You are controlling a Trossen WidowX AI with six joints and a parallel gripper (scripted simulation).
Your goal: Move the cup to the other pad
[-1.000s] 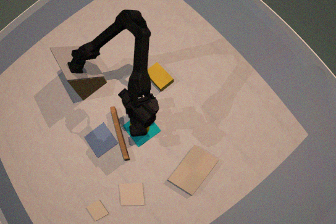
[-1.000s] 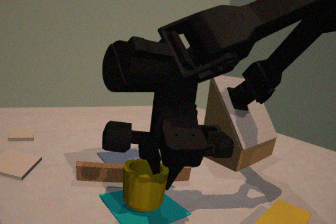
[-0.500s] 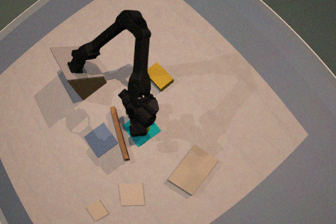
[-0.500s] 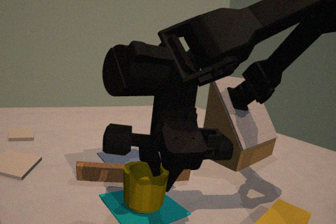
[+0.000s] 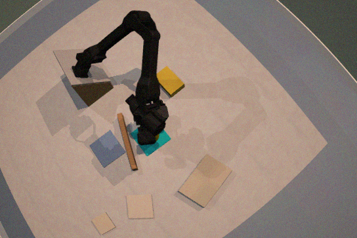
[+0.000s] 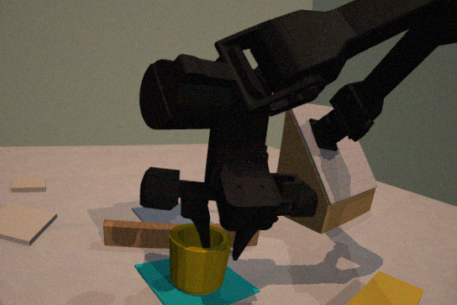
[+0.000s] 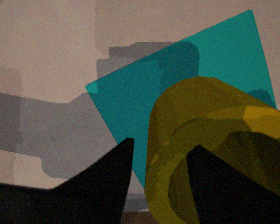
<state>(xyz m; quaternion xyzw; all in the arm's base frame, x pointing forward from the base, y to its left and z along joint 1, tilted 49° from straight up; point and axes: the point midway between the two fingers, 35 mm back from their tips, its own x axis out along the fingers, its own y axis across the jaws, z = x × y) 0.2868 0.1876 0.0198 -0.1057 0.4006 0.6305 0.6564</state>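
The yellow cup lies 20 mm ahead of my gripper tip, 10 mm to the right of it and 10 mm below it. Round my gripper tip: wooden bar (100 mm to the right, 30 mm below); blue-grey pad (20 mm behind, 200 mm to the right, 50 mm below).
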